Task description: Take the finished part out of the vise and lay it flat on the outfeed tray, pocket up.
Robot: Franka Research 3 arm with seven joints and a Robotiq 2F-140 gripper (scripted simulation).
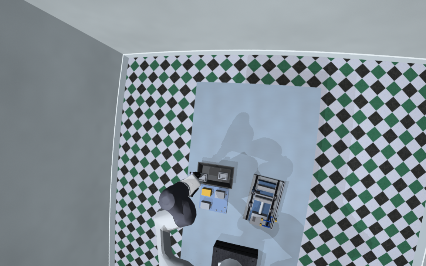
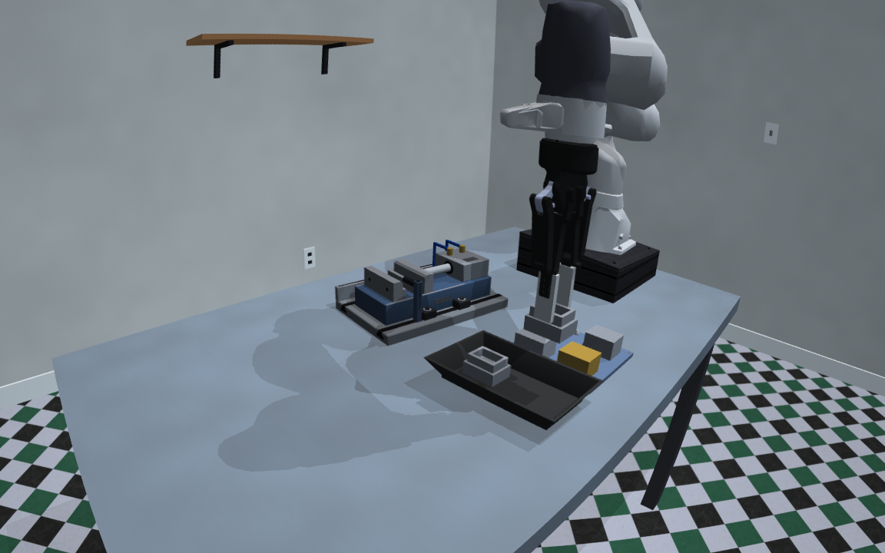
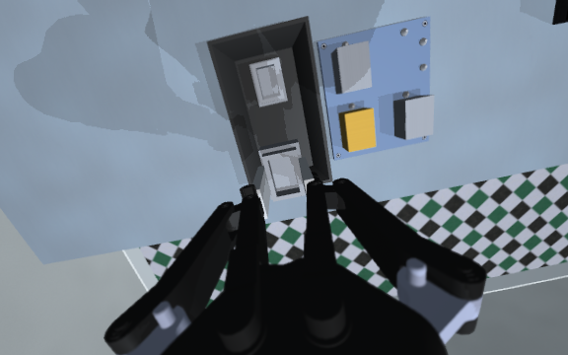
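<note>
My gripper is now 160 mm above the yellow block, 120 mm past it and 10 mm to the left of it. From my hand the other things lie so: blue fixture plate 180 mm below, 170 mm behind, 60 mm to the right.
</note>
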